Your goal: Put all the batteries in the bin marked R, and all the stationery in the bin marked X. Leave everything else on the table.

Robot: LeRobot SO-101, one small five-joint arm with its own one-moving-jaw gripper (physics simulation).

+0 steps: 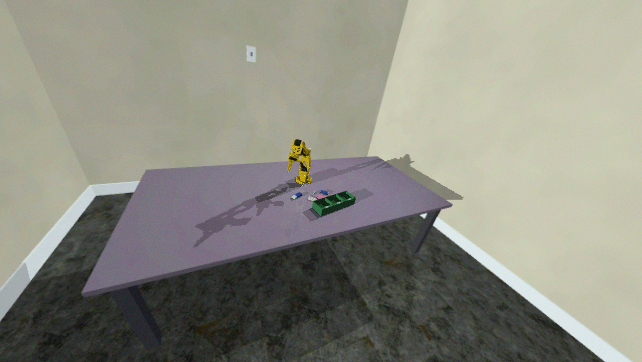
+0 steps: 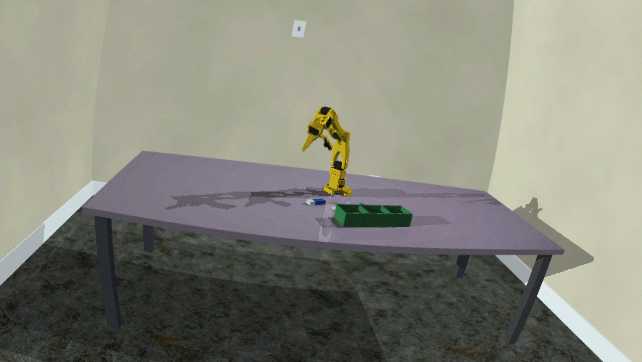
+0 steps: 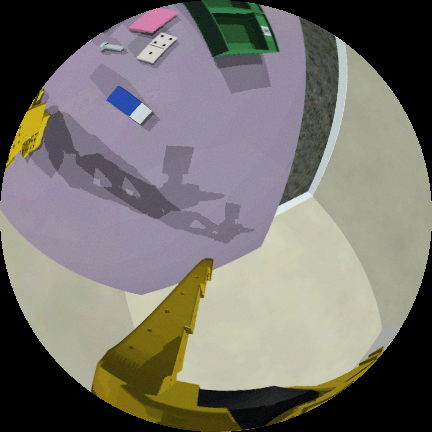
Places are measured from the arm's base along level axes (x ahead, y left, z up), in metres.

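Pixels of known places: hand, tool point: (image 1: 288,171) (image 2: 303,149) (image 3: 212,266); arm's base, link origin: (image 1: 304,182) (image 2: 338,193).
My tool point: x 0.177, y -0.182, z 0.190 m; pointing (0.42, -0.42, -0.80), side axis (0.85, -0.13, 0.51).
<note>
For each thing: its middle in the pictures, then the offset to it from my tool point. Level surfaces: height alone.
- white eraser, body centre: (image 3: 128,103) (image 2: 316,201) (image 1: 297,195) dx -0.028, dy +0.075, dz -0.183 m
- small blue thing, body centre: (image 2: 366,206) (image 1: 324,192) dx -0.027, dy +0.256, dz -0.182 m
- flat pink piece, body centre: (image 1: 322,197) dx +0.022, dy +0.214, dz -0.184 m
- green three-compartment bin unit, body centre: (image 2: 374,215) (image 1: 334,202) dx +0.108, dy +0.251, dz -0.166 m
- white domino, body centre: (image 3: 156,46) (image 1: 312,199) dx +0.021, dy +0.151, dz -0.186 m
- purple table, surface height: dz -0.190 m
A blue and white eraser (image 1: 297,196) (image 2: 316,202) (image 3: 129,105) lies flat on the table in front of the arm's base. A small blue thing (image 1: 324,192) (image 2: 362,204) lies behind the green bins; it is too small to tell whether it is a battery. A flat pink piece (image 1: 321,196) (image 3: 153,20), perhaps a note pad, lies near the bins. The green three-compartment bin unit (image 1: 334,207) (image 2: 375,219) (image 3: 248,49) stands on the table; its marks cannot be read. My gripper (image 2: 316,149) (image 3: 295,304) is wide open and empty, high above the table, left of the base.
A white domino (image 1: 312,199) (image 3: 157,48) lies between the eraser and the bins. A grey bolt (image 3: 112,47) lies beside it. The arm's yellow base (image 1: 303,180) (image 2: 337,190) stands behind these things. The purple table (image 1: 165,220) (image 2: 150,175) (image 3: 75,225) carries long arm shadows.
</note>
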